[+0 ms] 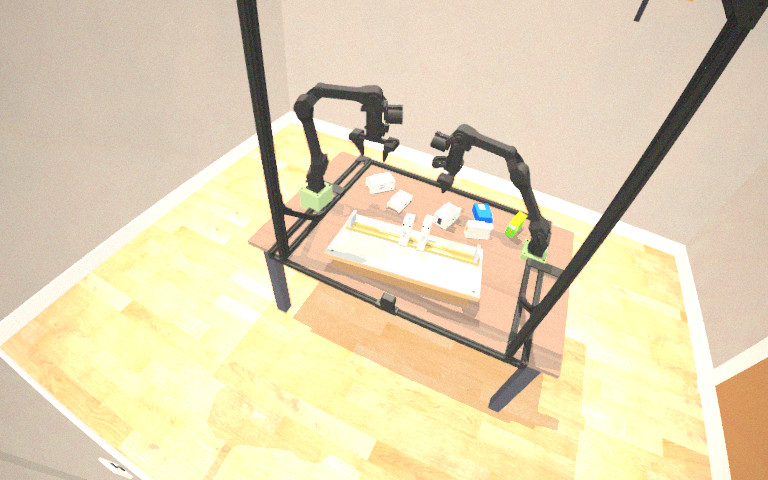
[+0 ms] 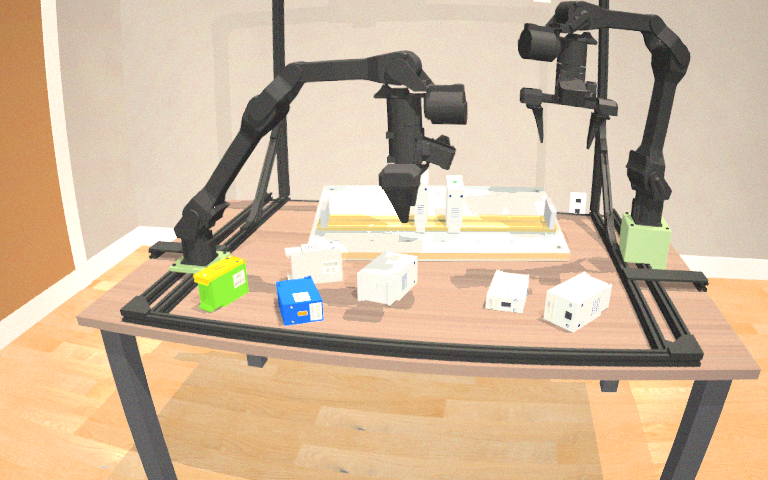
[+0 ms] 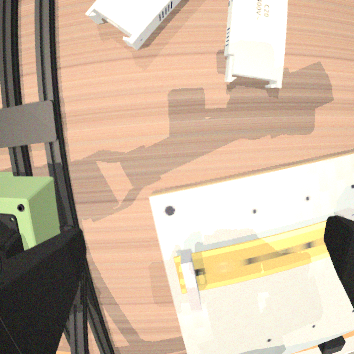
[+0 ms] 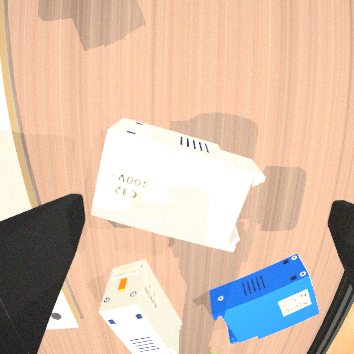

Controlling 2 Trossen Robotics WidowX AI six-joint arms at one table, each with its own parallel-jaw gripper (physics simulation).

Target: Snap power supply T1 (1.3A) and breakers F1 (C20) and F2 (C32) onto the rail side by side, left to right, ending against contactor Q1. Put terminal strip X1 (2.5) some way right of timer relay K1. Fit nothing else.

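Seen in the pictures: left gripper, between the fingertips: (image 1: 373, 158) (image 2: 564, 145) (image 3: 207, 236); right gripper, between the fingertips: (image 1: 445, 187) (image 2: 408, 214) (image 4: 212, 211); left arm's base, origin of its link: (image 1: 315, 187) (image 2: 646, 221); right arm's base, origin of its link: (image 1: 535, 250) (image 2: 199, 259).
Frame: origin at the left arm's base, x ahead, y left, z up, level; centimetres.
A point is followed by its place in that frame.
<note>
White power supply T1 (image 1: 380, 182) @[x 17.8, y 24.1, z -4.4 cm] (image 2: 577, 300) @[x 17.3, y 32.3, z -4.5 cm] (image 3: 135, 17) @[x 15.7, y 23.1, z -4.5 cm], breaker F1 (image 1: 400, 201) @[x 30.4, y 20.8, z -7.2 cm] (image 2: 508, 291) @[x 29.3, y 25.6, z -7.2 cm] (image 3: 257, 42) @[x 29.2, y 21.5, z -7.2 cm] marked C20, breaker F2 (image 1: 447, 215) @[x 52.3, y 21.7, z -4.6 cm] (image 2: 387, 278) @[x 50.1, y 29.8, z -4.8 cm] (image 4: 165, 200) @[x 51.8, y 24.1, z -4.5 cm] marked C32 and off-white terminal strip X1 (image 1: 478, 229) @[x 66.5, y 21.2, z -4.4 cm] (image 2: 316, 264) @[x 65.3, y 24.8, z -5.9 cm] (image 4: 142, 305) @[x 62.0, y 23.0, z -3.9 cm] lie loose on the table. The yellow rail (image 1: 373, 230) @[x 31.3, y -4.5, z -4.2 cm] (image 2: 498, 222) @[x 33.7, y -3.1, z -4.4 cm] (image 3: 230, 265) @[x 27.3, y -5.1, z -4.3 cm] carries contactor Q1 (image 1: 406, 230) @[x 44.3, y -3.2, z 2.2 cm] (image 2: 454, 203) @[x 42.8, y 3.3, z 1.1 cm] and timer K1 (image 1: 424, 233) @[x 50.8, y -1.6, z 3.1 cm] (image 2: 421, 209) @[x 49.6, y 4.4, z -0.4 cm], a gap apart; their labels are unreadable. My left gripper (image 1: 373, 156) @[x 20.6, y 10.6, z 16.6 cm] (image 2: 565, 144) @[x 20.6, y 10.6, z 16.6 cm] (image 3: 207, 236) @[x 20.6, y 10.6, z 16.6 cm] is open, high near the board's left end. My right gripper (image 2: 404, 209) @[x 47.4, y 25.8, z 5.6 cm] (image 4: 212, 211) @[x 47.4, y 25.8, z 5.6 cm] is open above breaker F2.
A blue terminal (image 1: 481, 212) @[x 63.9, y 34.4, z -6.0 cm] (image 2: 300, 300) @[x 62.4, y 39.5, z -6.0 cm] (image 4: 265, 305) @[x 63.1, y 35.0, z -6.0 cm] and a green-yellow terminal (image 1: 515, 224) @[x 79.3, y 32.5, z -3.2 cm] (image 2: 223, 283) @[x 78.0, y 38.5, z -5.4 cm] lie near X1. The white board (image 1: 407, 271) @[x 52.4, y -16.7, z -2.3 cm] (image 3: 225, 215) @[x 26.6, y 0.5, z -7.0 cm] bears the rail, with an upright end stop (image 1: 352, 219) @[x 23.1, y -7.0, z -0.8 cm] (image 3: 190, 280) @[x 21.9, y -4.2, z -0.1 cm] at its left. Black frame bars edge the table.
</note>
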